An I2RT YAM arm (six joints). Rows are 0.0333 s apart.
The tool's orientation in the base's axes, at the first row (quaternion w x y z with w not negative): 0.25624, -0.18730, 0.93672, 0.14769
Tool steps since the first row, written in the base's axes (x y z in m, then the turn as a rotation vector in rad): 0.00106, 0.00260, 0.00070, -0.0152, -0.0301, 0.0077; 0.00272, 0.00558, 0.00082, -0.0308, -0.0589, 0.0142; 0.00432, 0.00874, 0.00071, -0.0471, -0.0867, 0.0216; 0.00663, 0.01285, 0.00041, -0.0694, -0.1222, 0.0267; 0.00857, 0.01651, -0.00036, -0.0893, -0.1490, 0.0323; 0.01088, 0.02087, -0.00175, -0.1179, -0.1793, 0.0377; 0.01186, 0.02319, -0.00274, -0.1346, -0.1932, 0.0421; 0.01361, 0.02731, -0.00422, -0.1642, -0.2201, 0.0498; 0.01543, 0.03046, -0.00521, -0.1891, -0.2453, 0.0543; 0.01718, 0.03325, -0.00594, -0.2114, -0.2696, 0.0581
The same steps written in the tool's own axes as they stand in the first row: -0.00194, 0.00198, 0.00084, 0.0163, -0.0188, -0.0240; -0.00415, 0.00393, 0.00256, 0.0332, -0.0365, -0.0467; -0.00624, 0.00603, 0.00451, 0.0499, -0.0528, -0.0701; -0.00905, 0.00863, 0.00727, 0.0748, -0.0739, -0.0970; -0.01119, 0.01091, 0.01009, 0.0950, -0.0881, -0.1201; -0.01349, 0.01354, 0.01384, 0.1233, -0.1018, -0.1480; -0.01439, 0.01500, 0.01594, 0.1381, -0.1062, -0.1639; -0.01612, 0.01763, 0.01944, 0.1650, -0.1160, -0.1929; -0.01791, 0.01947, 0.02220, 0.1894, -0.1269, -0.2165; -0.01969, 0.02106, 0.02459, 0.2119, -0.1382, -0.2382
